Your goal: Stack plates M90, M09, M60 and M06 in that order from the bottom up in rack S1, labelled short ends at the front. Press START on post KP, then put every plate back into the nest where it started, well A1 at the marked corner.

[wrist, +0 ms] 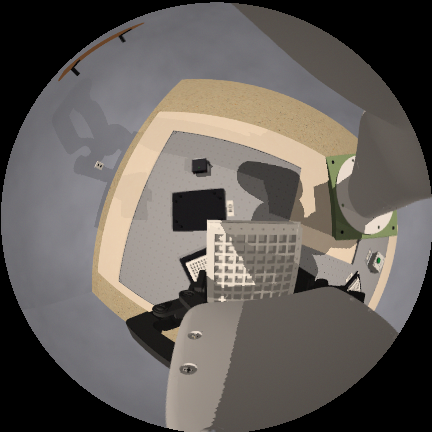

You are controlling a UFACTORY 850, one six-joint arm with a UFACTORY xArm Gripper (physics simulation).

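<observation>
A cream plate (255, 255) with a grid of square wells is between the black fingers of my gripper (249, 282) in the wrist view. The fingers stand wide at its sides and it appears held; its near end is hidden behind the gripper body, and no label is readable. Another light plate (196, 267) sits in a black nest at the lower left, partly hidden by the held plate. A further plate (355, 283) shows in part at the lower right. Post KP (376, 261) with its green button stands at the right. Rack S1 does not show.
A black nest (198, 210) with no plate in it lies left of centre, with a small white label (230, 208) beside it. A small black block (200, 166) stands above it. The robot's green base plate (341, 225) is at the right, under the arm.
</observation>
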